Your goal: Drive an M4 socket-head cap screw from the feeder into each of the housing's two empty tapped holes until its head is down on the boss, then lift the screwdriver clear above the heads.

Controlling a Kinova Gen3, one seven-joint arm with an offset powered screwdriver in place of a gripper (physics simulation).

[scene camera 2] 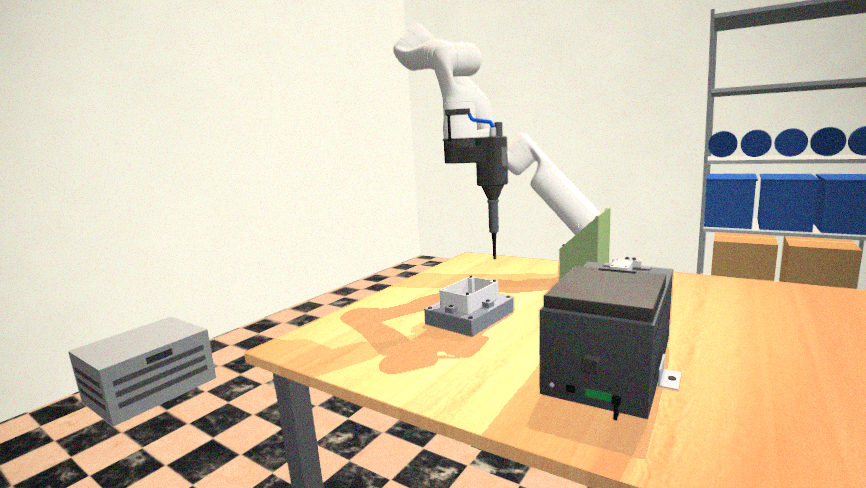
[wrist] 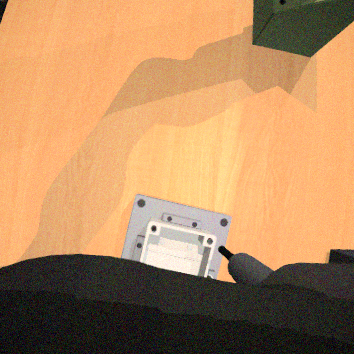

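Observation:
The light grey, open-topped housing [scene camera 2: 453, 300] [wrist: 146, 248] sits on a darker grey fixture plate [scene camera 2: 448, 322] [wrist: 131, 235]. Dark round spots show on its corner bosses; whether each is a screw head or an open hole is too small to tell. My screwdriver [scene camera 2: 495, 257] [wrist: 222, 249] points straight down, its bit tip high above the table and apart from the housing. In the wrist view the tip shows beside the housing's right corner. I cannot make out a screw on the tip. The black box-shaped feeder [scene camera 2: 596, 357] stands right of the housing, with a small white block [scene camera 2: 625, 263] at its far end.
A green upright panel [scene camera 2: 582, 247] [wrist: 300, 30] stands behind the feeder near the arm's base. A small white bracket [scene camera 2: 670, 379] lies beside the feeder on the wooden table [scene camera 2: 757, 363]. A grey vented cabinet [scene camera 2: 145, 369] is left of the table; a shelf rack [scene camera 2: 710, 121] stands behind.

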